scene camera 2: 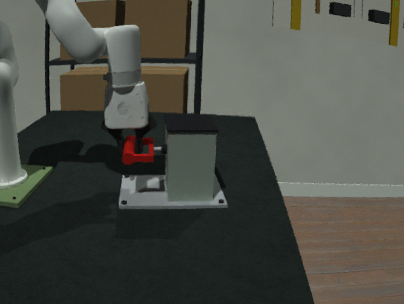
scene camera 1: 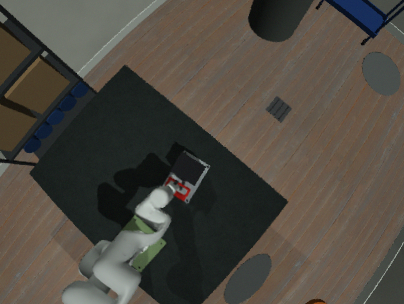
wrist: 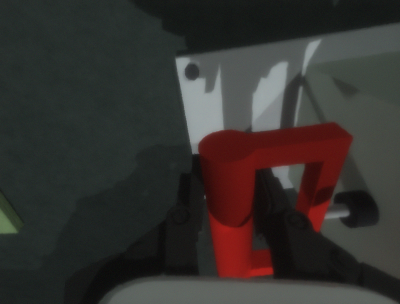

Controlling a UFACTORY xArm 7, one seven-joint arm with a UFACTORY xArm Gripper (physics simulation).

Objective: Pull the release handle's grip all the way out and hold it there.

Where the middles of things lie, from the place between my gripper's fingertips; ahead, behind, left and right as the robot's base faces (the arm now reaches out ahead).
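Scene:
Light base plate (scene camera 2: 137, 191): 20 mm to the right of my hand, 90 mm ahead of it, 80 mm below it.

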